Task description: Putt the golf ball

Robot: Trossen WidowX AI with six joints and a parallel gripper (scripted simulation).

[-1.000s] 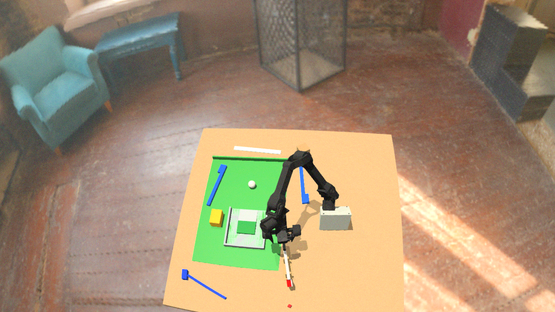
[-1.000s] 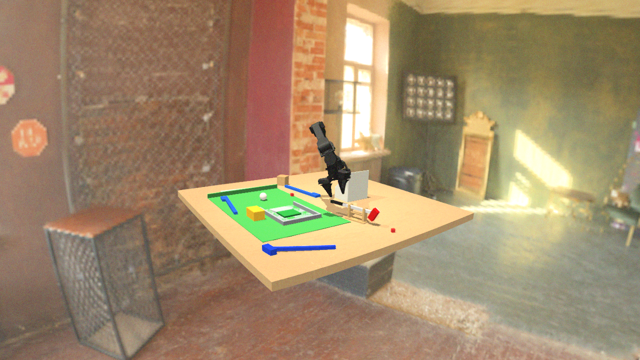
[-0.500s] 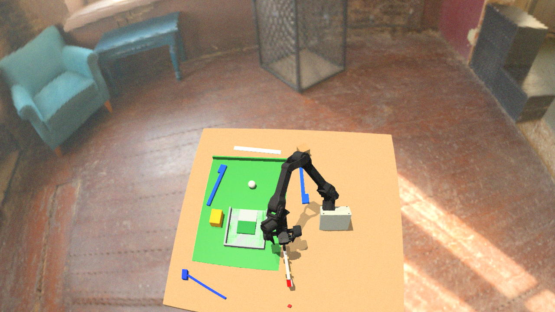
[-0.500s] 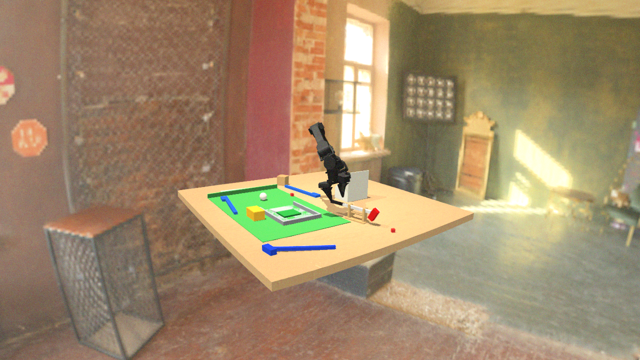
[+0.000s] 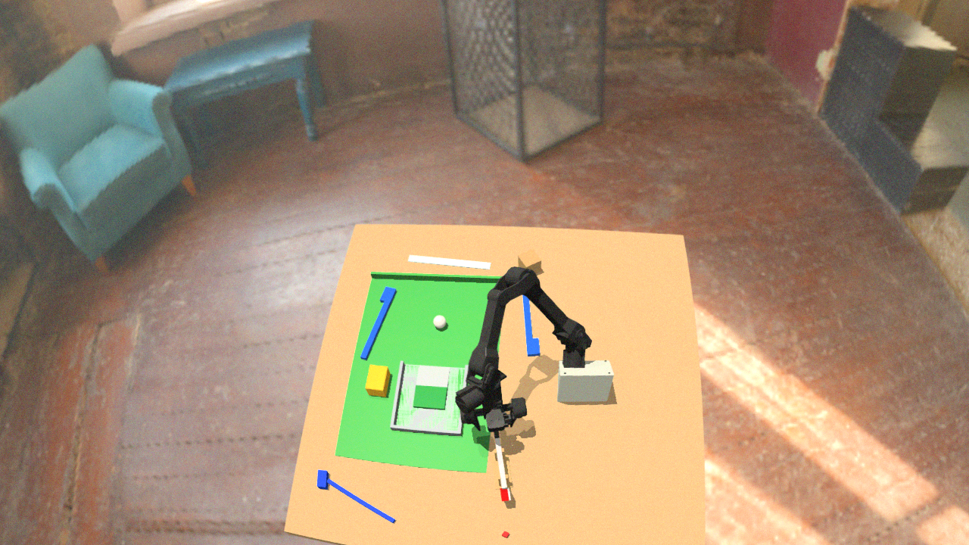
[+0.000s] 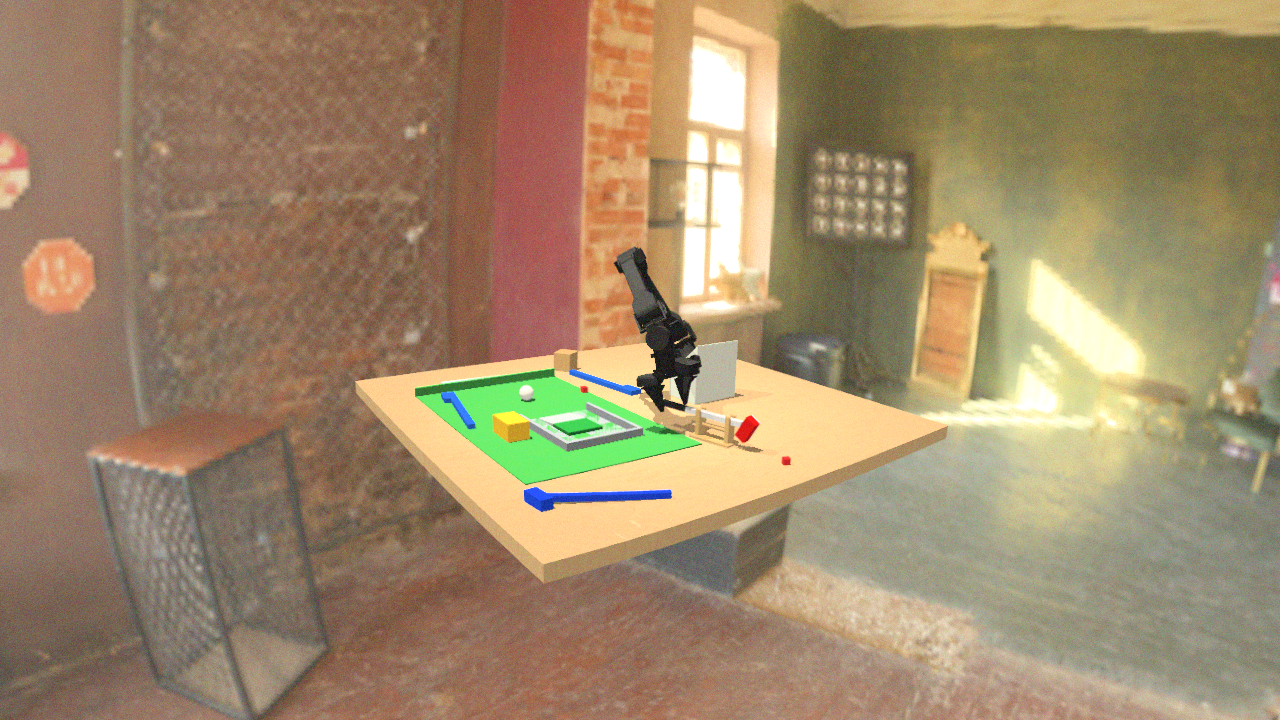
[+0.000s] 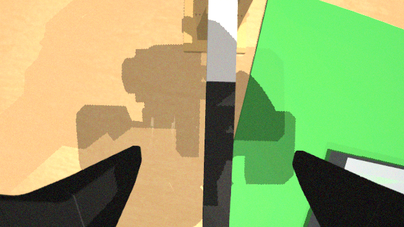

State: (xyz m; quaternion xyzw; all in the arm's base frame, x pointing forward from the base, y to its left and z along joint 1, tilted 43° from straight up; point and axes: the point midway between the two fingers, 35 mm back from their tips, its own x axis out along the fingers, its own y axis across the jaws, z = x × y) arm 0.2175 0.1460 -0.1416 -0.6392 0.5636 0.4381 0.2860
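Right now the red putter is 3 cm behind my gripper tip and 11 cm to the left of it. Also, from my gripper tip: tan block (4 cm behind, 66 cm to the right, 2 cm below); then white golf ball (23 cm ahead, 39 cm to the right, 3 cm below); then yellow block (39 cm ahead, 14 cm to the right, 3 cm below).
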